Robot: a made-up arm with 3 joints. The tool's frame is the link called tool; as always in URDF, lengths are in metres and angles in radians. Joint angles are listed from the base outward.
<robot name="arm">
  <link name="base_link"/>
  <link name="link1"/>
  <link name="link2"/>
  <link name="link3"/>
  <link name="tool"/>
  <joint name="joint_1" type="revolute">
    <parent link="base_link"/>
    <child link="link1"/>
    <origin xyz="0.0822 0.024 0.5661" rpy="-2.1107 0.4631 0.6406"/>
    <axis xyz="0 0 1"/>
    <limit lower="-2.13" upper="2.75"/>
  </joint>
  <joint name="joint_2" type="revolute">
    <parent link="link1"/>
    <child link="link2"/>
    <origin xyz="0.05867 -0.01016 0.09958" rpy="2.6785 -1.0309 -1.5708"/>
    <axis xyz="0 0 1"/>
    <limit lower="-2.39" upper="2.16"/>
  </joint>
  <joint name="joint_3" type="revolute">
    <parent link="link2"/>
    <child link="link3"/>
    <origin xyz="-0.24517 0.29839 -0.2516" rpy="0.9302 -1.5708 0"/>
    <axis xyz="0 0 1"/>
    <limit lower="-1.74" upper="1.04"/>
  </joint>
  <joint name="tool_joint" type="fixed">
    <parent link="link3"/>
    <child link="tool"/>
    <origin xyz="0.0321 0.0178 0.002" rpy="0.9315 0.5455 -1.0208"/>
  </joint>
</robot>
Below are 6 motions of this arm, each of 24 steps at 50 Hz.
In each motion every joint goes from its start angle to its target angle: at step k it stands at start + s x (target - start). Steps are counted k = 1, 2, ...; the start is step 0. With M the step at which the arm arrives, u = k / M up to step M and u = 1 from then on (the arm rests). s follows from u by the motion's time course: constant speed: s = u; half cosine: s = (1 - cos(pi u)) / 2; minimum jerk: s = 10 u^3 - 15 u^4 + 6 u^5.
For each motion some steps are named. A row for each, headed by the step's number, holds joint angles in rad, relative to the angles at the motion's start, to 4 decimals.
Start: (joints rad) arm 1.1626 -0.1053 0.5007
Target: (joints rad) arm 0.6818 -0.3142 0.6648
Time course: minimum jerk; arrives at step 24
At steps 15, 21, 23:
15: -0.3485 -0.1514 0.1189
21: -0.4731 -0.2055 0.1615
23: -0.4805 -0.2088 0.1640

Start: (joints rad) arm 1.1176 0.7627 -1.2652
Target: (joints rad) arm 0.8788 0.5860 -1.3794
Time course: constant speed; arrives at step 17
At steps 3, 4, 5, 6, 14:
3: -0.0421 -0.0312 -0.0202
4: -0.0562 -0.0416 -0.0269
5: -0.0702 -0.0520 -0.0336
6: -0.0843 -0.0624 -0.0403
14: -0.1967 -0.1455 -0.0940

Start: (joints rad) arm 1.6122 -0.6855 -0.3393
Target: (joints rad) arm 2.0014 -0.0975 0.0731
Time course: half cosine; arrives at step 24
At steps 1, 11, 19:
1: 0.0017 0.0025 0.0018
11: 0.1692 0.2556 0.1793
19: 0.3490 0.5272 0.3698

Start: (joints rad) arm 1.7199 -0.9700 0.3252
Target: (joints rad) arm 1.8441 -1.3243 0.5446
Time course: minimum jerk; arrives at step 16
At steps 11, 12, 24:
11: 0.1018 -0.2905 0.1799
12: 0.1113 -0.3176 0.1967
24: 0.1242 -0.3543 0.2194

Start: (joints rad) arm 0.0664 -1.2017 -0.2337
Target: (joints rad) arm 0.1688 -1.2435 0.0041
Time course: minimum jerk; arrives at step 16
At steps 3, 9, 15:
3: 0.0050 -0.0020 0.0116
9: 0.0631 -0.0257 0.1465
15: 0.1022 -0.0417 0.2373

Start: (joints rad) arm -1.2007 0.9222 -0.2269
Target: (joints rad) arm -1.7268 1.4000 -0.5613
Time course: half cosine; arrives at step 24
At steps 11, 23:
11: -0.2287 0.2077 -0.1454
23: -0.5238 0.4758 -0.3330

